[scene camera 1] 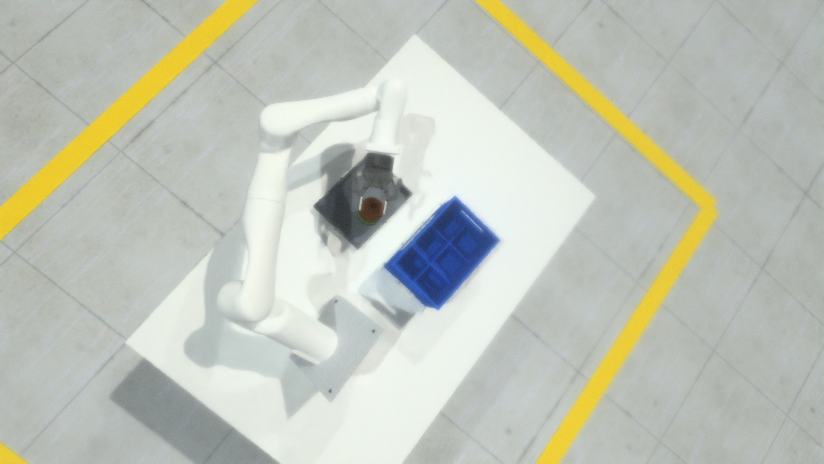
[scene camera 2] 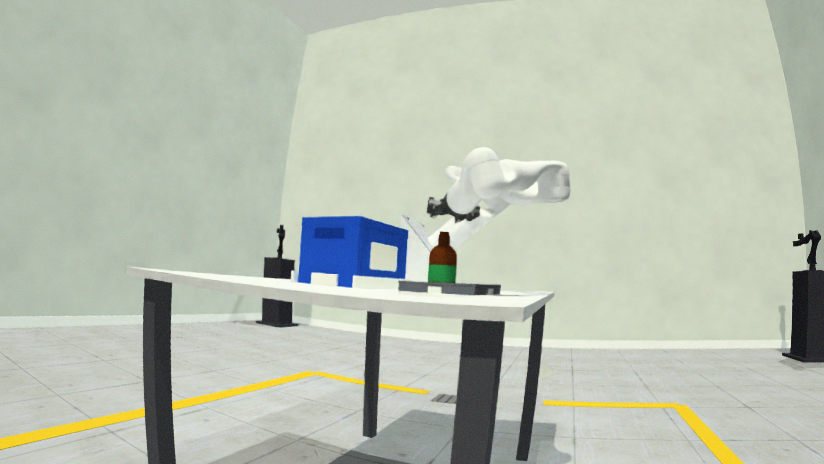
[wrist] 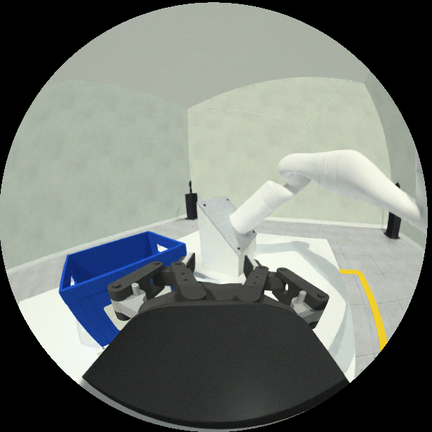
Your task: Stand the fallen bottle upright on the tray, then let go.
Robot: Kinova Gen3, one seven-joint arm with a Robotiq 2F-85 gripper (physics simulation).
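Pixels of known places: gripper, fingertip midpoint: (scene camera 1: 371,212) (scene camera 2: 444,217); arm's base at its link origin: (scene camera 1: 323,345).
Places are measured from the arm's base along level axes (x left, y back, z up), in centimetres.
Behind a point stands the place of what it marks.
A brown bottle (scene camera 1: 372,210) {x 13.8, y -36.7, z 1.1 cm} (scene camera 2: 442,257) {x 15.3, y -41.5, z -5.7 cm} with a green band stands upright on the dark grey tray (scene camera 1: 337,214) {x 21.7, y -31.3, z -14.2 cm} (scene camera 2: 484,289) {x 27.5, y -45.1, z -13.4 cm}, with its cap end up. My gripper (scene camera 1: 372,205) {x 13.4, y -35.3, z 5.4 cm} (scene camera 2: 452,208) {x 13.4, y -35.3, z 5.4 cm} (wrist: 219,261) is open and empty. In the scene camera 2 view it is above the top of the bottle, with a gap between them. From overhead its two fingertips appear on either side of the bottle's top. The bottle does not show in the wrist view.
A blue divided crate (scene camera 1: 430,300) {x -14.9, y -27.6, z 2.8 cm} (scene camera 2: 328,256) {x -10.4, y -54.9, z -7.4 cm} (wrist: 82,310) stands beside the tray on the white table (scene camera 1: 490,149) {x -2.5, y -82.6, z -14.7 cm} (scene camera 2: 230,289) {x -4.5, y -96.1, z -16.0 cm}. The arm's base plate (scene camera 1: 351,345) {x -5.1, y -5.1, z 6.2 cm} (wrist: 220,220) is at the other end, on a white pedestal (wrist: 215,255).
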